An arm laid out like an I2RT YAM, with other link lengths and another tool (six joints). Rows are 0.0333 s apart.
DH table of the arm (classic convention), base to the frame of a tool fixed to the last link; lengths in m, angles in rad. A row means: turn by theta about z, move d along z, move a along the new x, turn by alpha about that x. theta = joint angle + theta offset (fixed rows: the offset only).
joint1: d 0.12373; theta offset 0; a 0.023; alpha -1.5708
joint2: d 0; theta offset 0; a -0.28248; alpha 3.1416
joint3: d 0; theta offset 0.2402; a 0.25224; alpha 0
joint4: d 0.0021; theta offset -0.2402; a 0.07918; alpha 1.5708
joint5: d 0.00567; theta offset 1.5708; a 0; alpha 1.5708
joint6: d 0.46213; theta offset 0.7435; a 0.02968; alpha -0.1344
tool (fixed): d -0.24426; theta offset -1.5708; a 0; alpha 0
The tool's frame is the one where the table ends.
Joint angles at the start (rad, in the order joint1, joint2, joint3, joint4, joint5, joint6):
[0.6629 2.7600 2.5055 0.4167 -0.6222 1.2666]
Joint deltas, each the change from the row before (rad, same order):
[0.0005 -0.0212 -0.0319 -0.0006 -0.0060 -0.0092]
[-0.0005 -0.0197 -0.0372 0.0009 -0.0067 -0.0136]
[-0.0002 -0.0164 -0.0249 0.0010 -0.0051 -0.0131]
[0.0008 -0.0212 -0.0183 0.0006 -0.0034 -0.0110]
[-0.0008 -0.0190 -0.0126 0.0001 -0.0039 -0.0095]
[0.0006 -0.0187 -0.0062 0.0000 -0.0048 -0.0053]
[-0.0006 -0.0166 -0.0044 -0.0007 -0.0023 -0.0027]
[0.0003 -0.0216 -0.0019 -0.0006 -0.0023 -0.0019]
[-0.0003 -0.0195 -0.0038 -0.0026 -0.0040 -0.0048]
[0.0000 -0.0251 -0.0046 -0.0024 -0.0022 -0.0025]
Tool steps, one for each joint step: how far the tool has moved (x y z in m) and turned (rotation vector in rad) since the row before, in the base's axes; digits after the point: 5 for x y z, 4 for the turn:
[-0.00307 -0.00084 -0.00015 -0.0102 -0.0005 0.0053]
[-0.00256 -0.00148 -0.00364 -0.0146 -0.0005 0.0046]
[-0.00212 -0.00118 0.00024 -0.0086 -0.0071 0.0035]
[-0.00276 -0.00098 0.00726 -0.0010 -0.0136 0.0030]
[-0.00180 -0.00168 0.00830 0.0012 -0.0146 0.0021]
[-0.00295 -0.00077 0.01123 0.0058 -0.0154 0.0047]
[-0.00173 -0.00152 0.01030 0.0061 -0.0119 0.0013]
[-0.00297 -0.00155 0.01539 0.0110 -0.0171 0.0023]
[-0.00282 -0.00175 0.01222 0.0063 -0.0154 0.0029]
[-0.00362 -0.00241 0.01602 0.0102 -0.0169 0.0018]

